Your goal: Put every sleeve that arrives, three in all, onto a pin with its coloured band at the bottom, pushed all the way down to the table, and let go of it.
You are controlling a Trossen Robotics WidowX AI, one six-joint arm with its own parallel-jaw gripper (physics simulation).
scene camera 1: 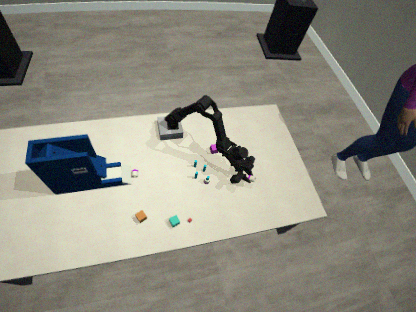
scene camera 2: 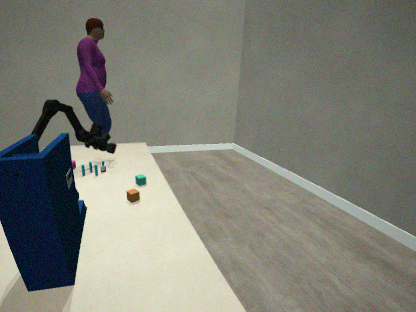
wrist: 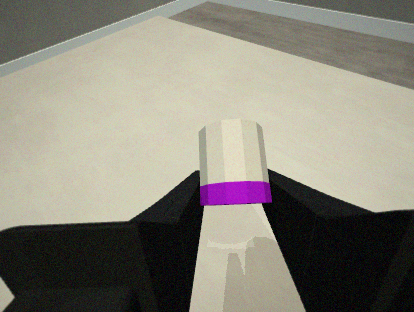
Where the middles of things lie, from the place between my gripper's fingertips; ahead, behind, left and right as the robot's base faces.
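Blue dispenser [scene camera 2: 48, 228]: my hand is 9 cm past it, 83 cm to the left of it and 10 cm below it.
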